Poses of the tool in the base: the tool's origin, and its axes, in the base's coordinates. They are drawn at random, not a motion.
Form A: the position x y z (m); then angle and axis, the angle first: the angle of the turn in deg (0 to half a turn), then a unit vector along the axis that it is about.
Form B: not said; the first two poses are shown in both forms.
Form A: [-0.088, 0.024, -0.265, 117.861, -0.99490, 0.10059, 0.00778]
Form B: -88, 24, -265; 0.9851, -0.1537, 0.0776; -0.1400, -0.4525, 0.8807; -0.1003, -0.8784, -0.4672
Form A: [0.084, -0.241, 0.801, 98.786, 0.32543, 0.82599, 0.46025]
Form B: 84, -241, 801; -0.0307, -0.1450, 0.9890; 0.7647, 0.6337, 0.1166; -0.6436, 0.7598, 0.0914
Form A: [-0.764, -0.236, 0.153, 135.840, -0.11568, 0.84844, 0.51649]
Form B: -764, -236, 153; -0.6944, -0.5284, 0.4885; 0.1913, 0.5189, 0.8332; -0.6937, 0.6720, -0.2593
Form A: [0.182, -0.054, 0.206, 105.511, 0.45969, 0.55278, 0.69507]
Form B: 182, -54, 206; 0.0004, -0.3477, 0.9376; 0.9918, 0.1199, 0.0440; -0.1277, 0.9299, 0.3449
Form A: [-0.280, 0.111, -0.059, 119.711, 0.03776, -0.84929, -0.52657]
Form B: -280, 111, -59; -0.4935, 0.4094, -0.7674; -0.5053, 0.5832, 0.6361; 0.7079, 0.7017, -0.0809
